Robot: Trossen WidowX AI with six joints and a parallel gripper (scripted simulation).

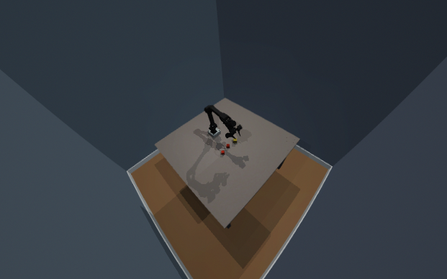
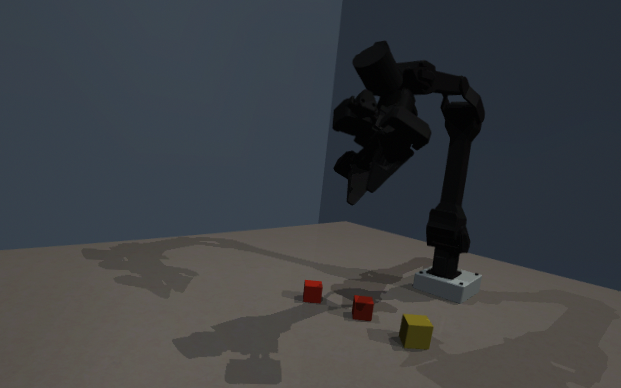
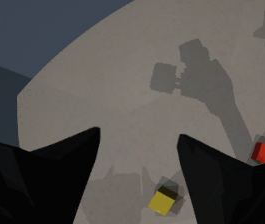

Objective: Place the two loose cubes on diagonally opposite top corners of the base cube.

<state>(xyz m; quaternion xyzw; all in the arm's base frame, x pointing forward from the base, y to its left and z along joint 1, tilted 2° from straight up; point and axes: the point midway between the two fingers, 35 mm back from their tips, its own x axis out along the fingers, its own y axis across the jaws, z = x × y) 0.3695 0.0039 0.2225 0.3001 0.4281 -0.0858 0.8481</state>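
My gripper tip is 210 mm above the red cube, 120 mm past it and 40 mm to the left of it. Also, from my gripper tip: yellow base cube (200 mm below, 100 mm behind, 70 mm to the left).
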